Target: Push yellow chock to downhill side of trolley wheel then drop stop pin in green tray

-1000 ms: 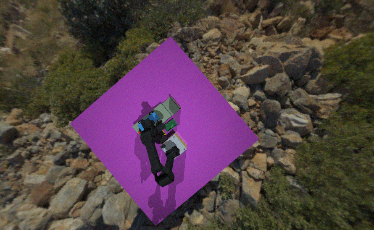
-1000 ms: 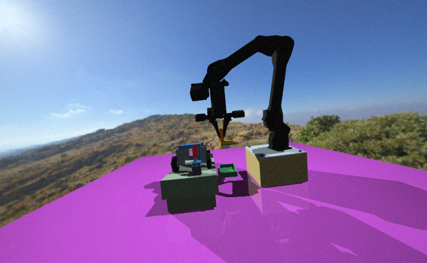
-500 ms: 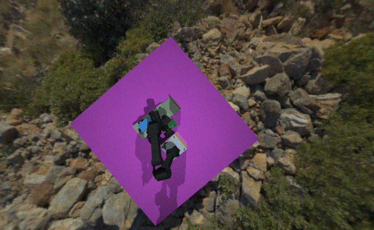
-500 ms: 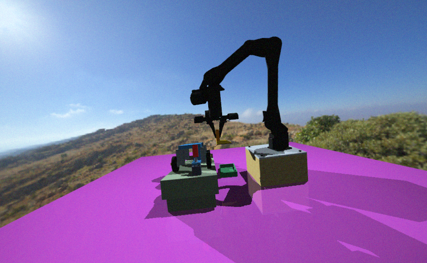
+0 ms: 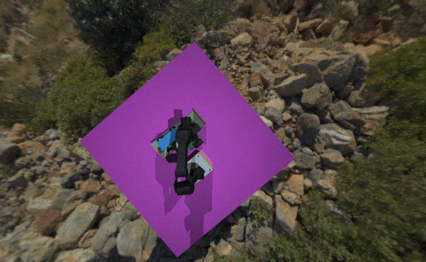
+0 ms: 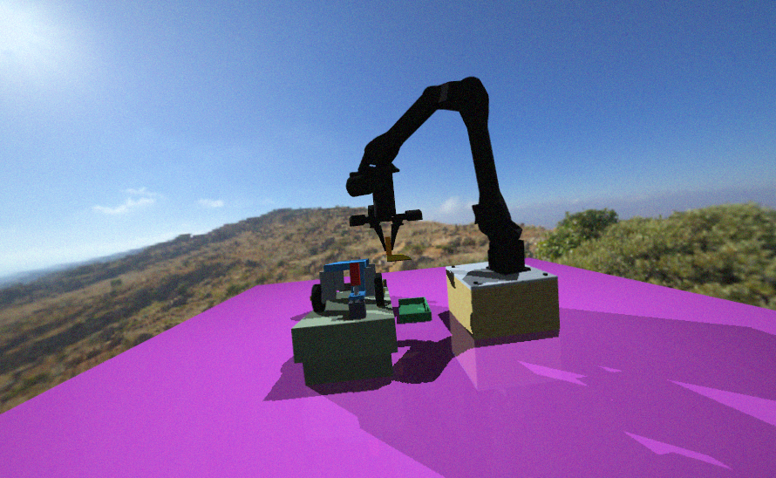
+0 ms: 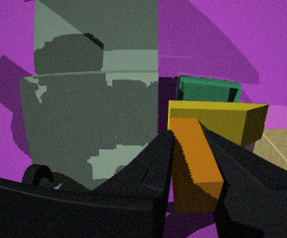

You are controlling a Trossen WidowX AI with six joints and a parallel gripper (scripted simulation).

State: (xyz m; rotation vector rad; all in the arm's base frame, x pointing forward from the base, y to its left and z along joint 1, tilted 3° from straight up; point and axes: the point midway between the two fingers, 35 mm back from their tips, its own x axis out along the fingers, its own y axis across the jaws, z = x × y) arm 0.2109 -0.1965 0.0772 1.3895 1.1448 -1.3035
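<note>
My gripper tip is 20 mm past the yellow chock, 10 mm to the right of it and 10 mm above it. From my gripper tip the other things lie so: grey-green ramp: 130 mm to the left, 110 mm below, 110 mm ahead; green tray: 160 mm below, 70 mm to the left, 30 mm behind; trolley: 140 mm to the left, 110 mm ahead, 40 mm below.
</note>
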